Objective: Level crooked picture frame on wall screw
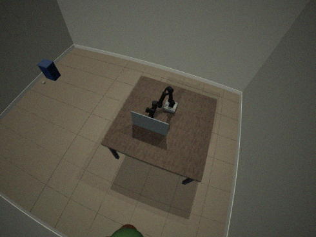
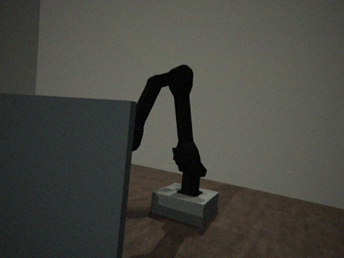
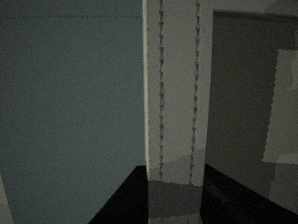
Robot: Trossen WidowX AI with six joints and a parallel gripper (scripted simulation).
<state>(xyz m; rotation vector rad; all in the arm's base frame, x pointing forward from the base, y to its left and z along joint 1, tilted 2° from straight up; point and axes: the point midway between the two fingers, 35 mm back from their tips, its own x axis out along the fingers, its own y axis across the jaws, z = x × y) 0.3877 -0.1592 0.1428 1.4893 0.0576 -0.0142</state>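
Right now the grey picture frame is 10 mm ahead of my gripper tip and 50 mm below it. From my gripper tip the other things lie so: blue-grey wall panel: 20 mm ahead, 20 mm to the left, 60 mm below.
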